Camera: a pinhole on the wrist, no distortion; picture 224 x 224 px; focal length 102.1 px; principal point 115.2 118.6 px. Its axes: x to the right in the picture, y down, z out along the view. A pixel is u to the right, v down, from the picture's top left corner.
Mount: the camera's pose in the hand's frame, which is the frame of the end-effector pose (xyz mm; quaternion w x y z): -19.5 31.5 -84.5 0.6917 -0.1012 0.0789 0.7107
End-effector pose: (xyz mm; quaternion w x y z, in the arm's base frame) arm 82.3 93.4 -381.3 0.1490 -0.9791 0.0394 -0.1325
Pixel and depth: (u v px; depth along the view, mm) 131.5 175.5 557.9
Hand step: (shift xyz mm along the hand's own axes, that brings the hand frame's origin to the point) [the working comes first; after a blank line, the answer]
In the camera's frame: 89.1 310.9 557.9

-351.5 248.8 423.8
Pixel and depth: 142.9 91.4 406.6
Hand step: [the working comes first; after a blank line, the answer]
In the camera's frame: 110.3 -108.3 406.6

72.1 244.0 283.8
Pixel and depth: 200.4 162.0 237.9
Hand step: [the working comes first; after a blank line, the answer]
In the camera's frame: 198.5 101.1 237.9

-133.3 280.4 92.5
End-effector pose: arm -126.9 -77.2 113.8 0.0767 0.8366 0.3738 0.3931
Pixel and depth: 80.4 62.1 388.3
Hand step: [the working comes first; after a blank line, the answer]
In the camera's frame: -132.3 -214.9 388.3

184.7 8.0 330.5
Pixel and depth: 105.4 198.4 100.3
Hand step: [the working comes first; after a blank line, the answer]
In the camera's frame: -9.6 78.4 100.3

-101.1 45.1 12.7
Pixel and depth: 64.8 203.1 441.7
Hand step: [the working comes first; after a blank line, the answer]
In the camera's frame: -218.0 365.6 441.7

-395.1 -79.2 387.6
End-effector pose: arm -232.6 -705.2 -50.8 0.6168 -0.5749 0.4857 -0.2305
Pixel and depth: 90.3 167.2 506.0
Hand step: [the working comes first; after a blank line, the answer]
In the camera's frame: -123.4 240.9 506.0

-274.9 32.3 429.3
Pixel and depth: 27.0 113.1 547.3
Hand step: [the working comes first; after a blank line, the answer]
In the camera's frame: -472.8 -29.5 547.3

1.7 -286.9 565.2
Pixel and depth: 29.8 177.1 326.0
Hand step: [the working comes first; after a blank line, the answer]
In the camera's frame: -272.7 186.8 326.0

-211.3 -155.8 294.5
